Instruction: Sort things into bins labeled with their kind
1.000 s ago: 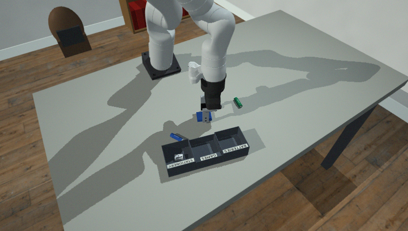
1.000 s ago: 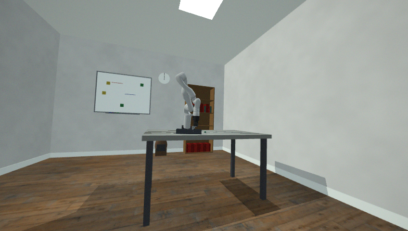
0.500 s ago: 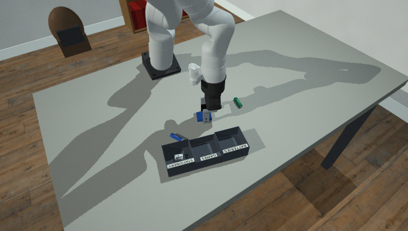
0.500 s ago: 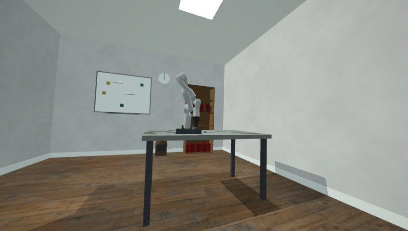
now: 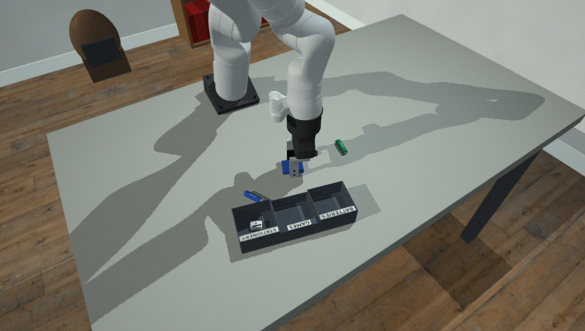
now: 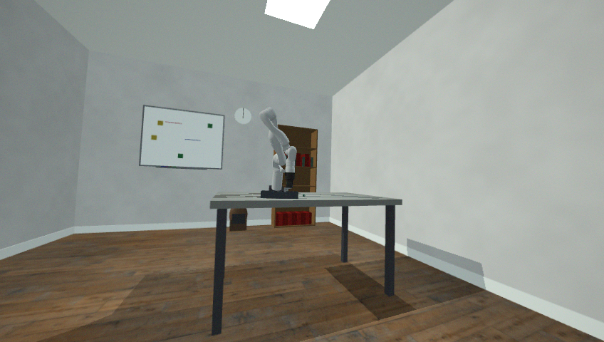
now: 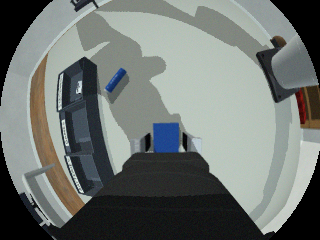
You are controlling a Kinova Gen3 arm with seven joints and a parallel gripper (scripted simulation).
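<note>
Now: hand 1 cm above the blue block. The rest, counted from my hand: blue battery 13 cm to the right, 1 cm below, 1 cm ahead; then green battery 14 cm to the left, 3 cm ahead, 1 cm below; then black piece 7 cm to the left, 2 cm below.
</note>
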